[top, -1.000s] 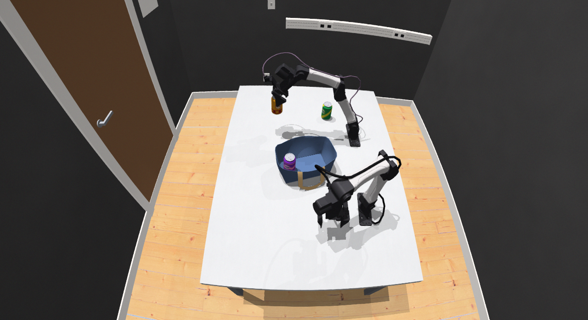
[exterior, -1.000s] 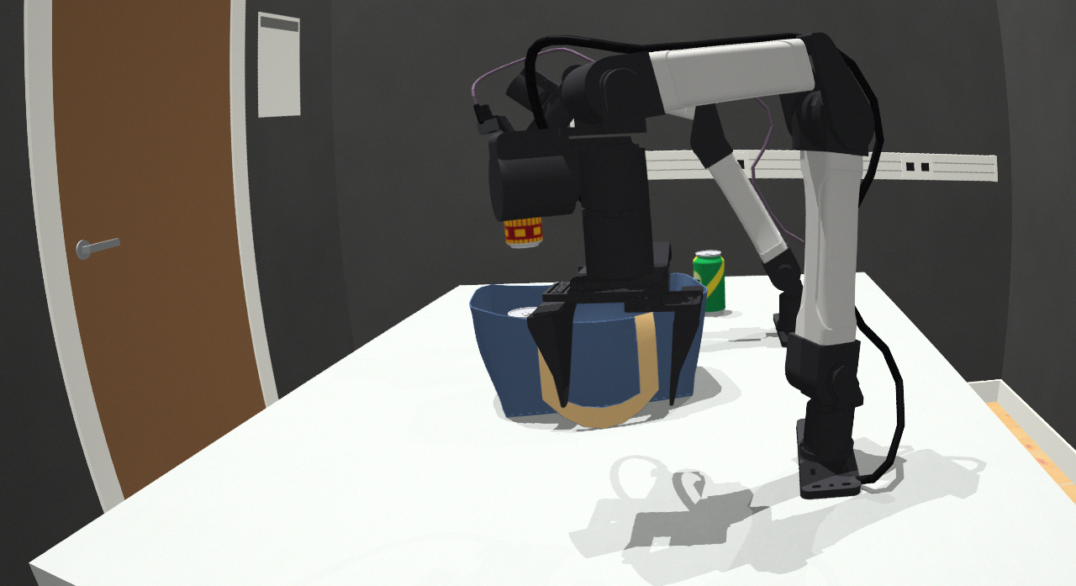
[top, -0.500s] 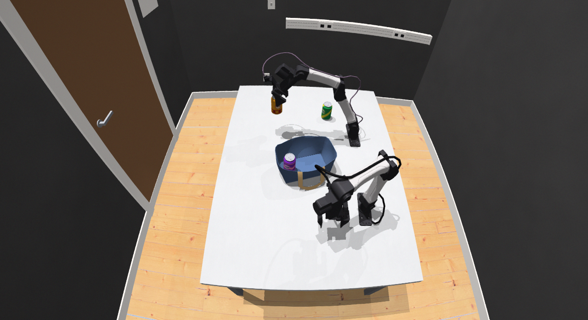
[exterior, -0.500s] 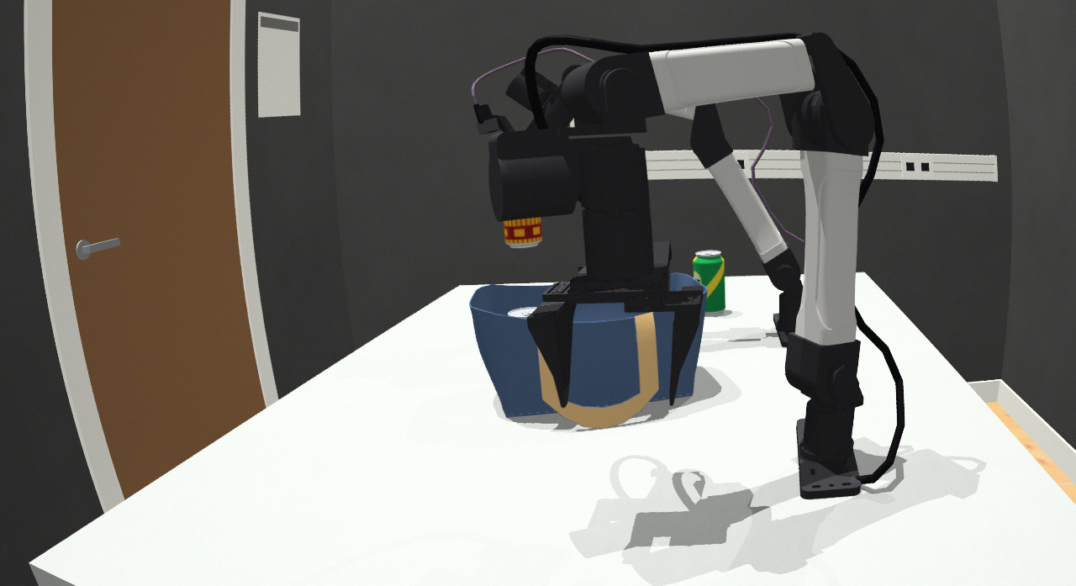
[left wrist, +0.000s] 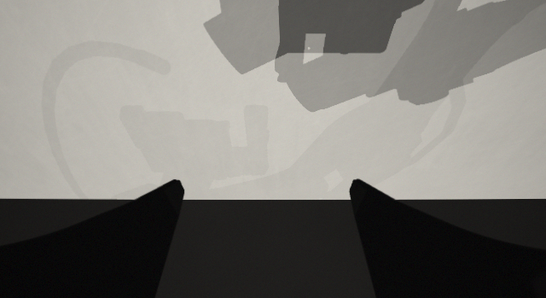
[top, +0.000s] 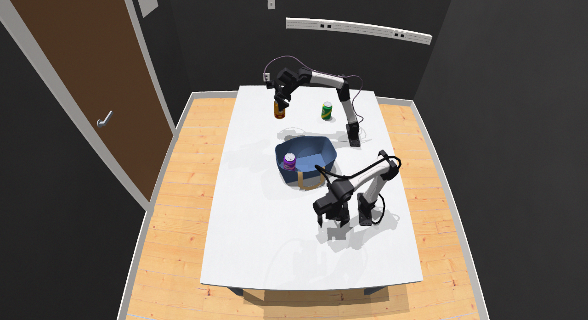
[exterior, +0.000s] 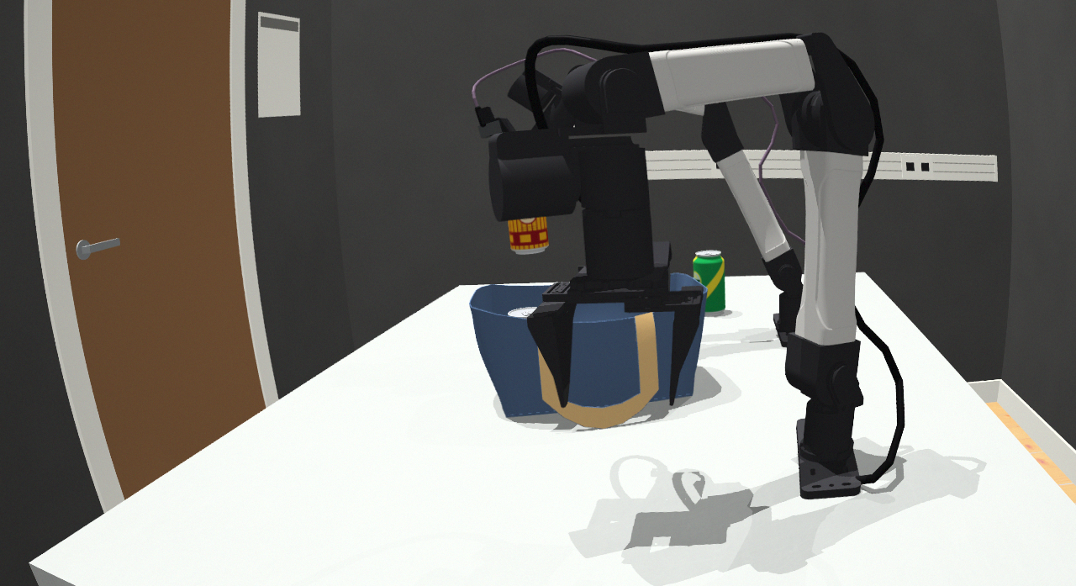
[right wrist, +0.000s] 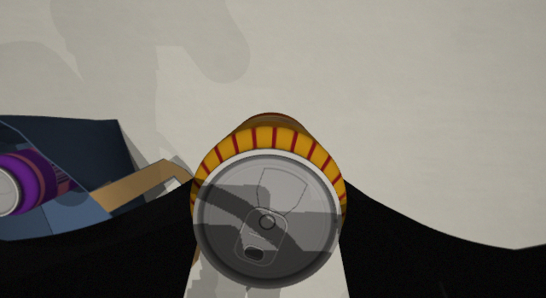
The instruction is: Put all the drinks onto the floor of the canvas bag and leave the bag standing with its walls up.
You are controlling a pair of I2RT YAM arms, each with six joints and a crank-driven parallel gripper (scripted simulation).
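Right now the purple can is 27 cm to the left of my right hand, 18 cm below it and 7 cm behind it. The rest, counted from my right hand: green can: 31 cm behind, 19 cm to the right, 18 cm below; orange can: 2 cm below.
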